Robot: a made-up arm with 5 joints.
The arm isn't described. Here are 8 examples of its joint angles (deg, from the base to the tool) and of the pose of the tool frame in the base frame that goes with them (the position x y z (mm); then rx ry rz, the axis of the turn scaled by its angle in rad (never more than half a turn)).
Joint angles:
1: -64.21 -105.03 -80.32 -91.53 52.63
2: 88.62 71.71 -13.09 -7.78 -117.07
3: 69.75 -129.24 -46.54 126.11 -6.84
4: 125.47 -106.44 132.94 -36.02 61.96
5: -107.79 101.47 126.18 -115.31 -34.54
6: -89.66 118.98 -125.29 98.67 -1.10
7: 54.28 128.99 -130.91 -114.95 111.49
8: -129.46 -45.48 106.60 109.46 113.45
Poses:
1: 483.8 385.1 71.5 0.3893 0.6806 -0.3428
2: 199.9 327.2 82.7 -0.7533 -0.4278 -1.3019
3: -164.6 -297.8 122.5 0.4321 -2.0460 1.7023
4: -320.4 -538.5 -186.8 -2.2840 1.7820 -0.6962
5: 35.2 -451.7 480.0 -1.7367 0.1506 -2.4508
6: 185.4 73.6 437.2 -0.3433 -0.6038 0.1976
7: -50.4 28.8 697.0 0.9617 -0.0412 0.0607
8: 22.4 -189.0 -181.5 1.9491 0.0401 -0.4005
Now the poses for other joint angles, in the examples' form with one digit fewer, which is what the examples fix.
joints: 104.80 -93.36 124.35 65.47 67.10
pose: 0 -219 -366 -0.285 1.803 -0.372
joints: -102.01 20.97 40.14 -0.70 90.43
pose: -225 -353 -256 -2.131 0.971 1.721
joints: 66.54 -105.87 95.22 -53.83 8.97
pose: 406 -440 -125 -2.744 -0.472 0.000
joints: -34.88 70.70 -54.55 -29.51 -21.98
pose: -205 -182 -150 -1.299 0.650 0.185
